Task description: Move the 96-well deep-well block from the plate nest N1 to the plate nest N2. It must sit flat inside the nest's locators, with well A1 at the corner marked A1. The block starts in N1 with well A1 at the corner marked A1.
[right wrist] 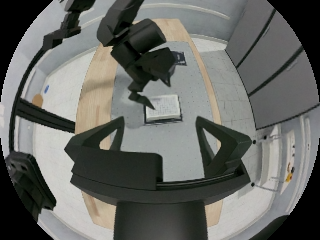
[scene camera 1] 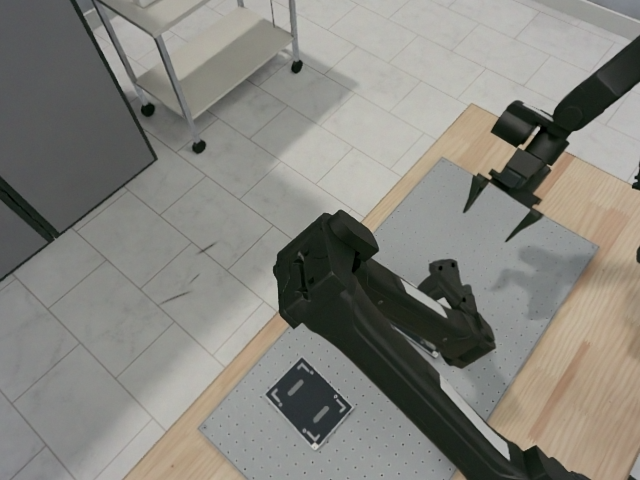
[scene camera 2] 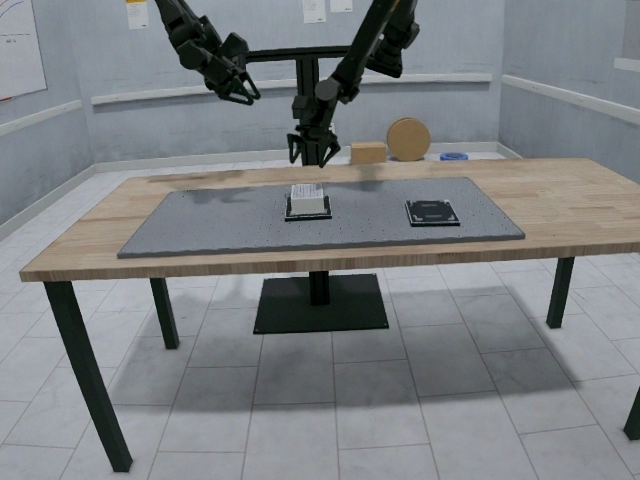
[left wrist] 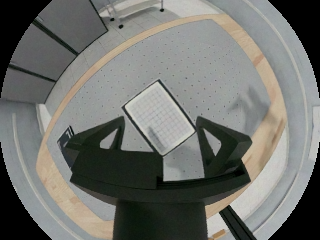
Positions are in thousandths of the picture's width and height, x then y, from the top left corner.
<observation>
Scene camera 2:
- my left gripper: 477, 345
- my right gripper: 401, 211
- white deep-well block: 479, 414
</observation>
